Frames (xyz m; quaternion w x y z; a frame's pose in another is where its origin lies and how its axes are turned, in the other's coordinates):
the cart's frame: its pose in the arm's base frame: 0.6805 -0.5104 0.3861 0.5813 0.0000 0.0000 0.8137
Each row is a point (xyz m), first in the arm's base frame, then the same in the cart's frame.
Working: the arm's base frame: its pose in the cart's frame: 0.7034 0.4783 -0.3861 0.5813 0.0000 0.0000 -0.8137

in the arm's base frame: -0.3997 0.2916 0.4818
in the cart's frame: 1.1089 0.7619 0.0957
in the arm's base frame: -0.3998 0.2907 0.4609
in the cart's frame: 1.1081 0.7622 0.0748
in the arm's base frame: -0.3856 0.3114 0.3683
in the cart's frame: 1.1230 0.7421 -0.0178
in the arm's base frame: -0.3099 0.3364 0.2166
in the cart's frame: 1.1221 0.6624 -0.1695
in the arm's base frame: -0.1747 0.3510 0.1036
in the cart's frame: 1.0921 0.5298 -0.2825
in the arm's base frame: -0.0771 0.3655 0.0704
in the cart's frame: 1.0742 0.4327 -0.3157
